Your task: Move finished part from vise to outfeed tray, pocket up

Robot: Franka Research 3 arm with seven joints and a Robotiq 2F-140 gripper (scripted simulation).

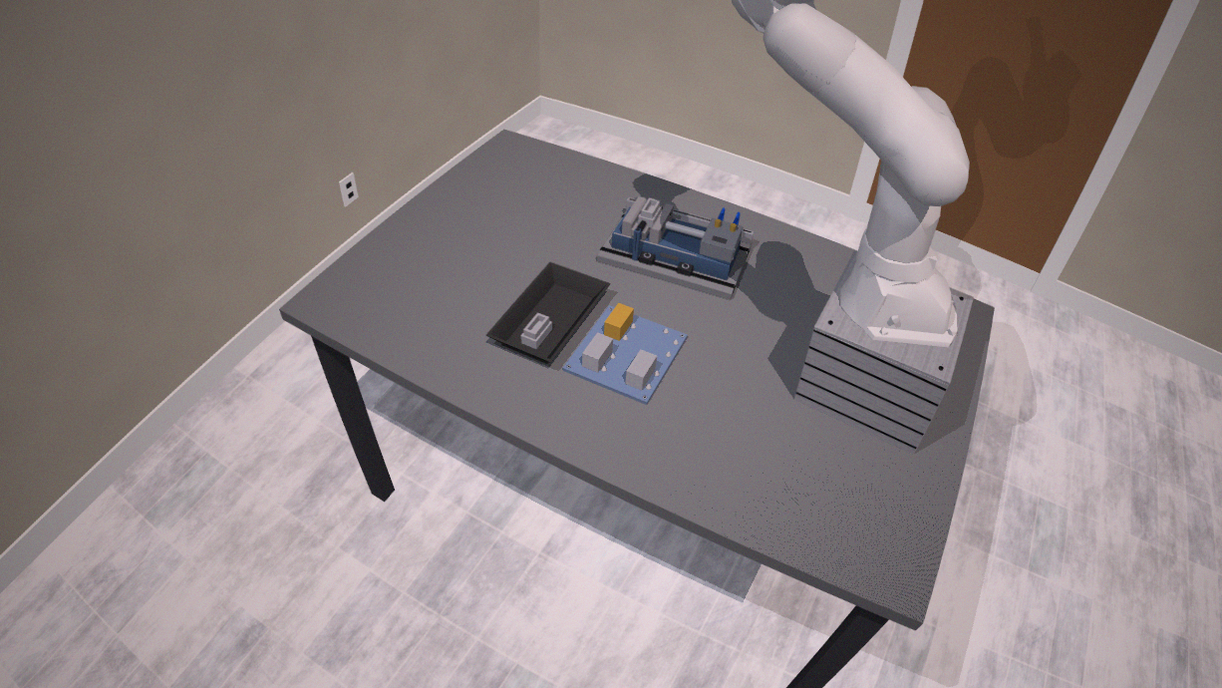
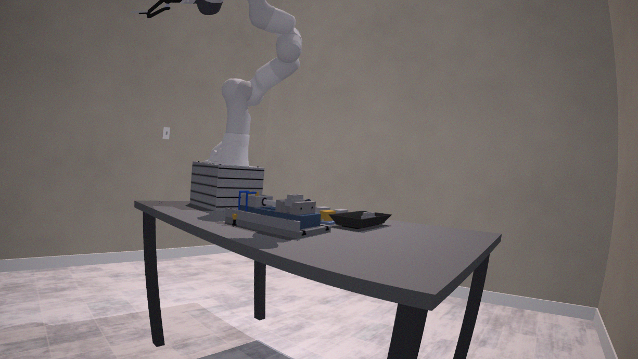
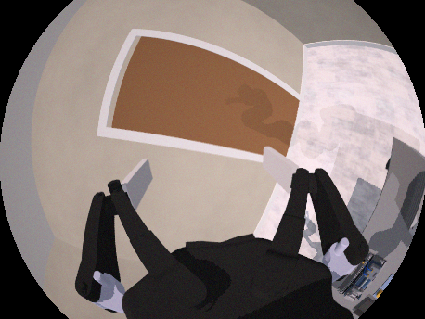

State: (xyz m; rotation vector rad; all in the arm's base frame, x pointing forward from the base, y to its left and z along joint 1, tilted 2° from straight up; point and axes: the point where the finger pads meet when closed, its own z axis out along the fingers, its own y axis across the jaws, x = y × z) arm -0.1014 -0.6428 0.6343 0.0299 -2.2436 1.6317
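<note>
The blue vise is 490 mm ahead of my hand, 420 mm to the left of it and 780 mm below it. The rest, counted from my hand: yellow block: 540 mm ahead, 680 mm to the left, 800 mm below; then grey rail: 480 mm ahead, 320 mm to the left, 790 mm below; then blue plate: 510 mm ahead, 730 mm to the left, 820 mm below.
</note>
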